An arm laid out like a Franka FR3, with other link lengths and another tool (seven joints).
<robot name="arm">
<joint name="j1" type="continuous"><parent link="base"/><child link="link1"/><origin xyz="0 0 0.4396"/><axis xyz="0 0 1"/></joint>
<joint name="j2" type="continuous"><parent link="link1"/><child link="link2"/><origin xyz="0 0 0"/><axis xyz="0 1 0"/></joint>
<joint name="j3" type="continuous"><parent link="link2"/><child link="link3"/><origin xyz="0 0 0.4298"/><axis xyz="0 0 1"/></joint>
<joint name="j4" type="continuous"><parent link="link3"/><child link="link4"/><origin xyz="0.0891 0 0"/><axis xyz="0 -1 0"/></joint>
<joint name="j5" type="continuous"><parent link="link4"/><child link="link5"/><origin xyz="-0.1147 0 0.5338"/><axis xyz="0 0 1"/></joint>
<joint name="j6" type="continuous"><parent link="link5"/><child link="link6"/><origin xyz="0 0 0"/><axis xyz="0 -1 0"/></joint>
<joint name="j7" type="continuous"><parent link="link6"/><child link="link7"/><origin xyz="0.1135 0 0"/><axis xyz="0 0 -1"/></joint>
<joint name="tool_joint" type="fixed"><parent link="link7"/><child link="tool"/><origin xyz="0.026 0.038 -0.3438" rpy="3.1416 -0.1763 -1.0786"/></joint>
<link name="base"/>
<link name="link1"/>
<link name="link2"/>
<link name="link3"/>
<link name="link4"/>
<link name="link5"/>
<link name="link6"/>
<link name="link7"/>
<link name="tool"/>
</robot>
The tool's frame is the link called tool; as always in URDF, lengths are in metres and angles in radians. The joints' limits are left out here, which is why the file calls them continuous.
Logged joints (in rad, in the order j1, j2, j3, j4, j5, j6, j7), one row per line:
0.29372 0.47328 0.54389 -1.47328 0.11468 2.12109 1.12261
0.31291 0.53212 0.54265 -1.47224 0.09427 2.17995 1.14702
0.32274 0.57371 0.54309 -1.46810 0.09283 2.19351 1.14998
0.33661 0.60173 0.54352 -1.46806 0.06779 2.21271 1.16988
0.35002 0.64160 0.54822 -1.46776 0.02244 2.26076 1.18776
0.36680 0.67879 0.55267 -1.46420 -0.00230 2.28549 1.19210
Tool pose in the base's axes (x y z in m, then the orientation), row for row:
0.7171 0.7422 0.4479 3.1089 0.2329 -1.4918
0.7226 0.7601 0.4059 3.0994 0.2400 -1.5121
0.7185 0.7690 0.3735 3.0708 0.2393 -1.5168
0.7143 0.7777 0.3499 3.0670 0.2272 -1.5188
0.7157 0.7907 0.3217 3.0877 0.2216 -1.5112
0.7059 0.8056 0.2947 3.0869 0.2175 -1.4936
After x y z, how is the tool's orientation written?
As angles about the fixed x, y, z axes (roll, pitch, yaw), in radians.
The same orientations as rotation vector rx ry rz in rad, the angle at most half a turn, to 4 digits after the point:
-2.2026 2.0274 0.2904
-2.1822 2.0472 0.3058
-2.1937 2.0607 0.3360
-2.2002 2.0710 0.3276
-2.2000 2.0602 0.2998
-2.2219 2.0444 0.2980

